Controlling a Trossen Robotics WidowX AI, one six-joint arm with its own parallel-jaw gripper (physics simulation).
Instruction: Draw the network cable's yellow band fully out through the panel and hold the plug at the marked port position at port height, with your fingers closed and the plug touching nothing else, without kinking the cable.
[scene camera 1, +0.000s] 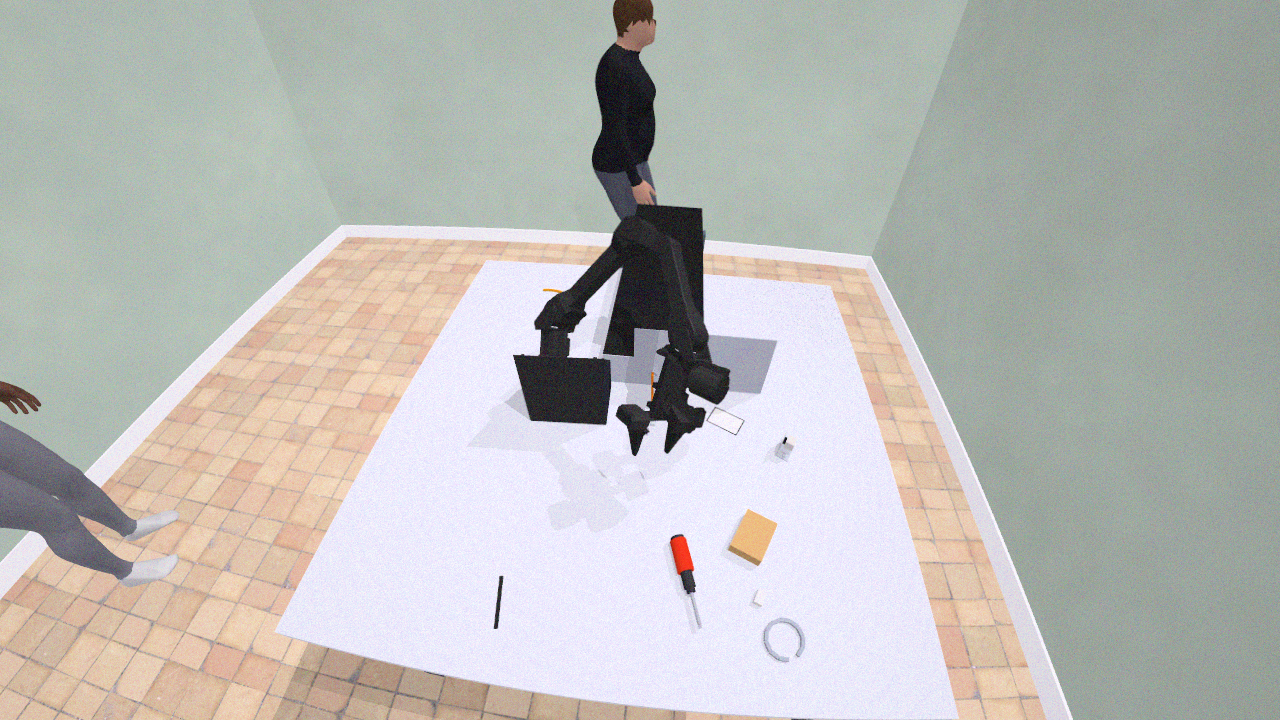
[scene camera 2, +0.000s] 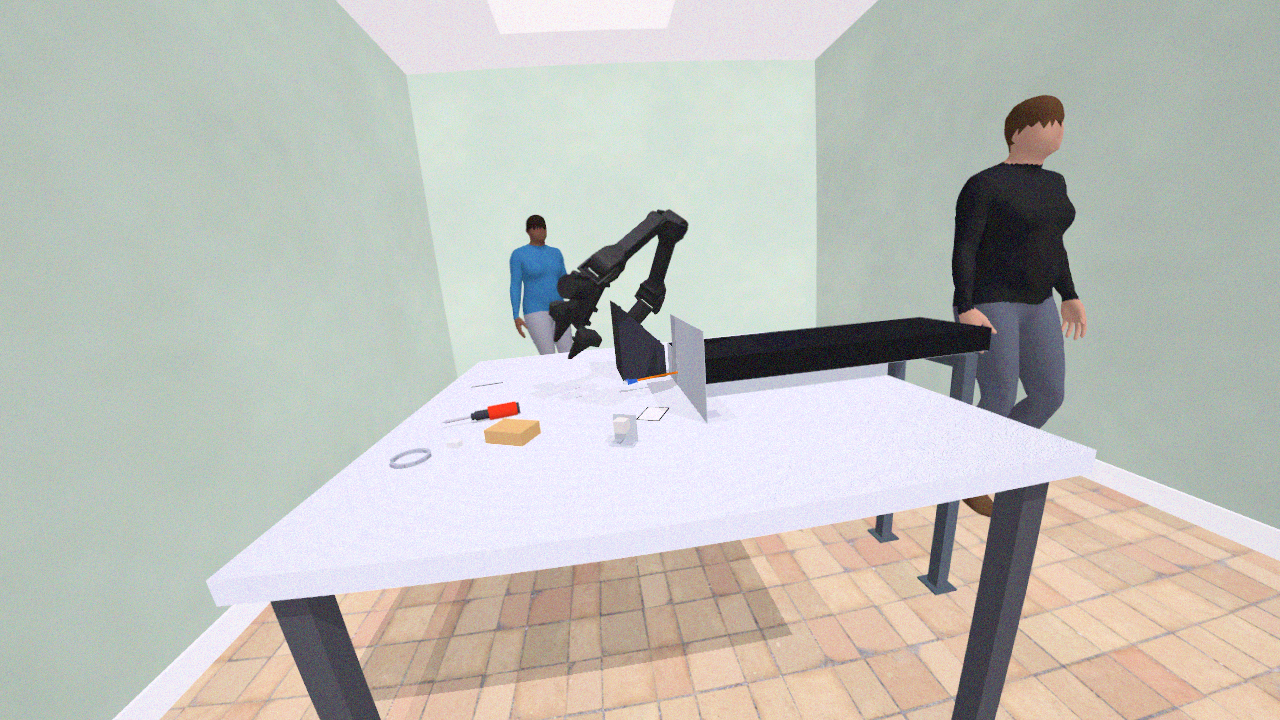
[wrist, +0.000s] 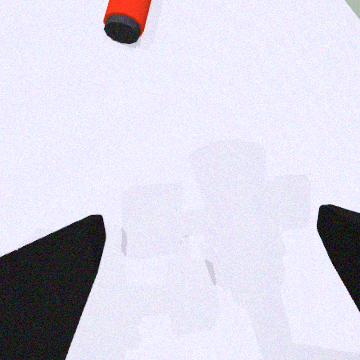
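Pixels of known places: gripper, fingertip midpoint: (scene camera 1: 650, 454) (scene camera 2: 562, 350) (wrist: 210, 221); arm's base, link origin: (scene camera 1: 553, 356) (scene camera 2: 633, 319).
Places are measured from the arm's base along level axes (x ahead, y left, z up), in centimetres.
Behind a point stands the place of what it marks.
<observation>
My gripper (scene camera 1: 652, 447) {x 21.2, y -25.5, z -3.3 cm} (scene camera 2: 566, 344) {x 21.2, y -25.5, z -3.3 cm} (wrist: 210, 221) {x 21.2, y -25.5, z -3.3 cm} is open and empty, above the table in front of the panel. An orange cable (scene camera 1: 652, 386) (scene camera 2: 660, 375) {x 24.2, y 0.5, z -13.6 cm} comes forward through the upright grey panel (scene camera 1: 742, 362) {x 46.8, y 1.9, z -5.7 cm} (scene camera 2: 689, 367) {x 40.2, y 3.0, z -8.1 cm}. Its blue plug (scene camera 2: 631, 381) {x 23.9, y -7.9, z -14.1 cm} shows in scene camera 2, behind and below the gripper, not between the fingers; the gripper hides it in scene camera 1. I cannot make out the yellow band. A white rectangle with a dark outline (scene camera 1: 729, 414) (scene camera 2: 647, 420) lies near the panel. The plug does not show in the wrist view.
A dark upright plate (scene camera 1: 563, 389) {x 2.4, y -6.7, z -4.1 cm} (scene camera 2: 637, 344) {x 12.5, y -2.4, z -6.1 cm} stands beside the cable. A small grey block (scene camera 1: 785, 448) {x 55.9, y -17.2, z -17.0 cm} (scene camera 2: 623, 428) {x 57.3, y -18.0, z -13.4 cm}, an orange-tan block (scene camera 1: 752, 537) {x 41.8, y -40.1, z -14.3 cm} (scene camera 2: 512, 432) {x 46.6, y -39.1, z -14.3 cm}, a red screwdriver (scene camera 1: 682, 555) {x 26.8, y -42.9, z -13.9 cm} (scene camera 2: 503, 411) {x 28.5, y -42.1, z -15.3 cm} (wrist: 125, 22) {x 26.4, y -38.4, z -14.2 cm}, a grey ring (scene camera 1: 767, 651) {x 41.0, y -61.6, z -16.6 cm} and a black stick (scene camera 1: 498, 601) {x -9.6, y -49.9, z -17.1 cm} lie on the table.
</observation>
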